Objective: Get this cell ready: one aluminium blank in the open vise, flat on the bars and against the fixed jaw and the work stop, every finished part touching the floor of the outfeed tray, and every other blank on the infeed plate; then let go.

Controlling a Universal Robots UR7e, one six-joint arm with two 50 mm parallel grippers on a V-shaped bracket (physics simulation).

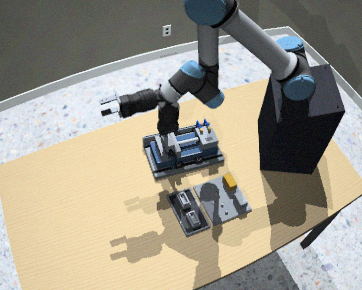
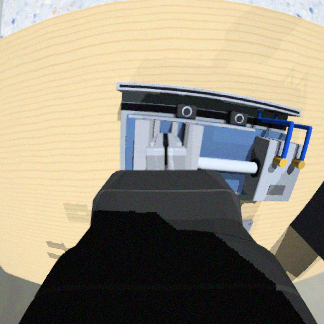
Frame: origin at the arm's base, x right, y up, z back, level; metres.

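Seen in the pictures: hand at its tool point: (image 1: 164, 132) (image 2: 164, 147).
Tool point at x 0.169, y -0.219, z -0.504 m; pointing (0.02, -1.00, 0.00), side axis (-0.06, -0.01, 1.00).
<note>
A point is followed by its place in that frame.
The vise (image 1: 212, 147) {z -0.338, x 0.066, y -0.291 m} (image 2: 272, 175) {z -0.356, x 0.112, y -0.257 m} is open, with a gap between its left jaw (image 2: 141, 137) and the jaw on the white rod (image 2: 194, 142) {z -0.469, x 0.164, y -0.256 m}. My downward gripper (image 1: 169, 144) (image 2: 166, 137) {z -0.504, x 0.169, y -0.219 m} is shut, its fingertips together between the jaws; whether a blank lies under them is hidden. Two finished parts with pockets (image 1: 184, 200) {z -0.545, x -0.085, y -0.326 m} (image 1: 193, 219) {z -0.554, x -0.173, y -0.326 m} lie in the dark outfeed tray (image 1: 198, 232) {z -0.558, x -0.221, y -0.342 m}. A grey aluminium blank (image 1: 241, 199) {z -0.354, x -0.191, y -0.308 m} and a yellow block (image 1: 229, 181) {z -0.353, x -0.097, y -0.309 m} sit on the infeed plate (image 1: 227, 199) {z -0.387, x -0.150, y -0.344 m}. The bracket's other gripper (image 1: 106, 105) points left, open, high above the table.
Two blue hoses with brass fittings (image 2: 282, 162) {z -0.356, x 0.136, y -0.242 m} (image 2: 299, 164) {z -0.325, x 0.131, y -0.243 m} rise at the vise's right end. A raised rail (image 2: 210, 92) {z -0.435, x 0.225, y -0.302 m} runs along its back. The dark robot pedestal (image 1: 285, 135) {z -0.140, x -0.118, y -0.112 m} stands right of the vise. Small pins (image 1: 222, 205) {z -0.421, x -0.166, y -0.339 m} stand on the infeed plate.
</note>
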